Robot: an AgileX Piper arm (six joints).
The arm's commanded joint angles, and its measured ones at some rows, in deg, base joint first. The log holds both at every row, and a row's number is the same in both.
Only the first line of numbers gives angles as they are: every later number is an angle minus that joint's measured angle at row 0.
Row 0, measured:
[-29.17 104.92 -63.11 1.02 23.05 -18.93]
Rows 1 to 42, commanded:
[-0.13 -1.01 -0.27 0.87 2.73 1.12]
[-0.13 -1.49 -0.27 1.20 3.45 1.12]
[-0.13 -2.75 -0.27 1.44 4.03 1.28]
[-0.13 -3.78 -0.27 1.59 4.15 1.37]
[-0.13 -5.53 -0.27 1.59 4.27 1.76]
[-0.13 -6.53 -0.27 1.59 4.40 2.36]
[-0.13 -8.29 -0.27 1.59 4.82 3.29]
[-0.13 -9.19 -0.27 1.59 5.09 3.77]
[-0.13 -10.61 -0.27 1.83 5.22 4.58]
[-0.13 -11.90 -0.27 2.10 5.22 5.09]
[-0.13 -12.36 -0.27 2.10 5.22 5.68]
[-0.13 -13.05 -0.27 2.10 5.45 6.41]
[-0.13 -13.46 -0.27 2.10 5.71 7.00]
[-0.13 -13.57 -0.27 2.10 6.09 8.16]
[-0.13 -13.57 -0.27 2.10 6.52 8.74]
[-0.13 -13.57 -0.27 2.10 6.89 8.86]
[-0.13 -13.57 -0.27 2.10 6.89 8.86]
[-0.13 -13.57 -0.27 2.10 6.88 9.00]
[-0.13 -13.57 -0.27 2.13 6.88 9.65]
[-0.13 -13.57 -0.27 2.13 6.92 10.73]
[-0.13 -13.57 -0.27 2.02 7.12 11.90]
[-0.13 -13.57 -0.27 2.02 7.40 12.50]
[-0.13 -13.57 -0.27 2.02 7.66 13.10]
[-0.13 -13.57 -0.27 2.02 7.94 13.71]
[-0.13 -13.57 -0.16 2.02 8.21 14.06]
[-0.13 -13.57 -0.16 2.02 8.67 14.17]
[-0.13 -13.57 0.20 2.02 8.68 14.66]
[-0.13 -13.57 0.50 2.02 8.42 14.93]
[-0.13 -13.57 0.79 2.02 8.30 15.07]
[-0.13 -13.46 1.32 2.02 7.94 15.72]
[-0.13 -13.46 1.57 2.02 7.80 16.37]
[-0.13 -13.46 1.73 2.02 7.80 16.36]
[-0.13 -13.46 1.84 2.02 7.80 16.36]
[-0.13 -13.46 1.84 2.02 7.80 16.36]
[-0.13 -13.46 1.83 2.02 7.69 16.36]
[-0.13 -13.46 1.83 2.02 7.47 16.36]
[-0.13 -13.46 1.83 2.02 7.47 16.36]
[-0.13 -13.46 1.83 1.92 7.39 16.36]
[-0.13 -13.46 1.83 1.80 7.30 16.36]
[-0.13 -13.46 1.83 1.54 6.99 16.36]
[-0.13 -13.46 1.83 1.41 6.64 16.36]
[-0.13 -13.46 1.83 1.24 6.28 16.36]
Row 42, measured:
[-0.13 -10.55 2.82 1.66 8.76 15.66]
